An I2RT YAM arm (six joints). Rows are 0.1 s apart.
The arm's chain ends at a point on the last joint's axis. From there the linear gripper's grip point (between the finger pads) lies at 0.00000 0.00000 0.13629 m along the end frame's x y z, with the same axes.
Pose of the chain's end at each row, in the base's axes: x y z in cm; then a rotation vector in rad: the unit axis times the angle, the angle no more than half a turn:
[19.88 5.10 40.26 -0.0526 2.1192 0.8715]
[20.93 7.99 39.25 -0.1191 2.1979 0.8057]
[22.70 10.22 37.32 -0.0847 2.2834 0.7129]
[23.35 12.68 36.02 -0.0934 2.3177 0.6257]
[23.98 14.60 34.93 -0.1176 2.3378 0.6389]
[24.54 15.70 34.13 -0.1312 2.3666 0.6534]
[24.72 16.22 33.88 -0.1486 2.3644 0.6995]
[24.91 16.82 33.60 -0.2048 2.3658 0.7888]
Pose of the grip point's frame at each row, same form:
[29.15 13.29 34.53 -0.0526 2.1192 0.8715]
[29.67 15.95 32.47 -0.1191 2.1979 0.8057]
[31.29 17.26 29.42 -0.0847 2.2834 0.7129]
[31.97 18.99 27.55 -0.0934 2.3177 0.6257]
[32.29 21.10 26.30 -0.1176 2.3378 0.6389]
[32.48 22.35 25.27 -0.1312 2.3666 0.6534]
[32.42 23.32 25.16 -0.1486 2.3644 0.6995]
[31.96 24.81 25.10 -0.2048 2.3658 0.7888]

